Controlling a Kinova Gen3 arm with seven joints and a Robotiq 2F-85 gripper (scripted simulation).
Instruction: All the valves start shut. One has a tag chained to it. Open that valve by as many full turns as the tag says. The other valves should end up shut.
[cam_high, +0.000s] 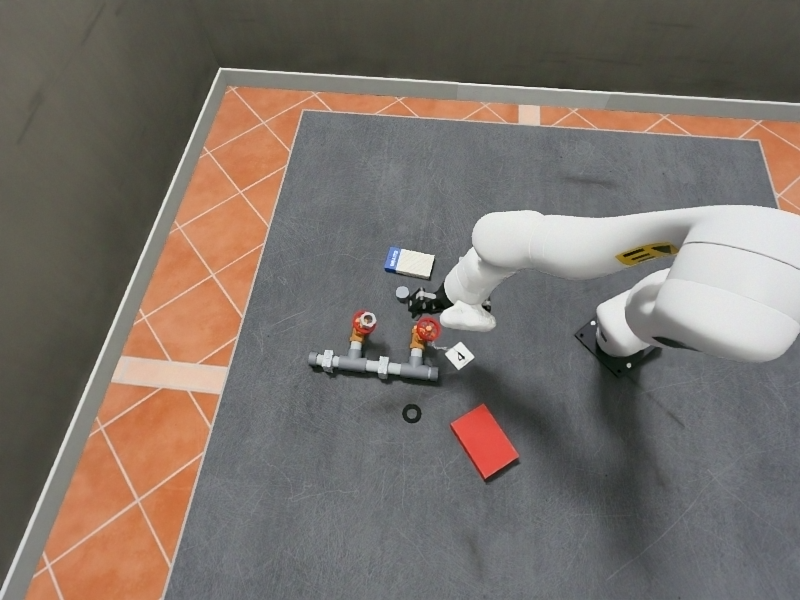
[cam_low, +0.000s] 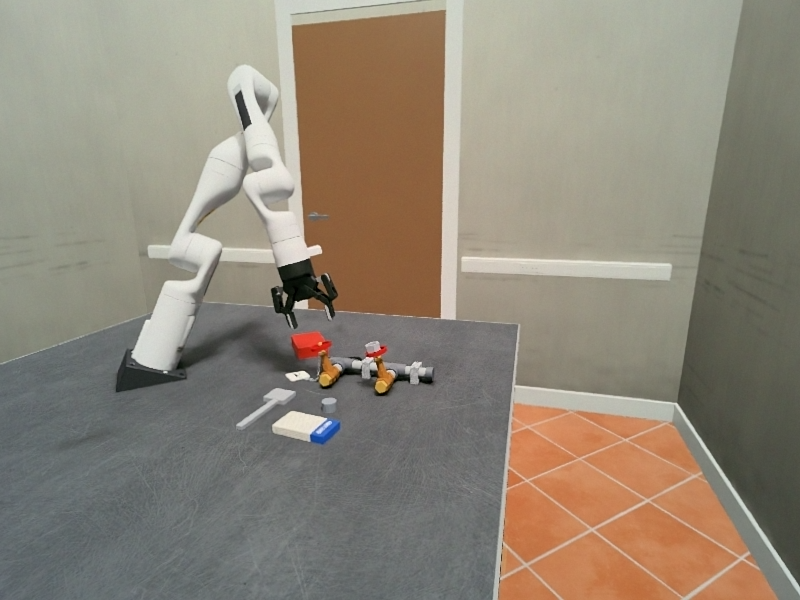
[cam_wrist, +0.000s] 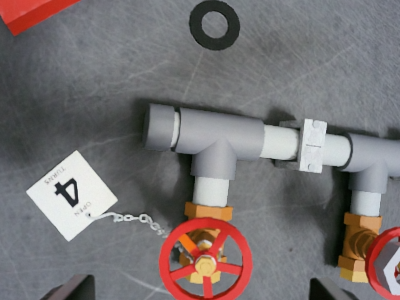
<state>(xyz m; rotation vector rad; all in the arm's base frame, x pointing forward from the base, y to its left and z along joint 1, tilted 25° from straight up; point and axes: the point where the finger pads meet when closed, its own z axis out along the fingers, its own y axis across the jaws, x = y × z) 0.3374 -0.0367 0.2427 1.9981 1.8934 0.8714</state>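
The white tag is 5 cm behind my hand, 2 cm to the left of it and 15 cm below it. Round my hand: grey paddle: 5 cm behind, 13 cm to the right, 14 cm below; blue box: 7 cm ahead, 21 cm to the right, 14 cm below; red block: 10 cm behind, 20 cm to the left, 13 cm below.
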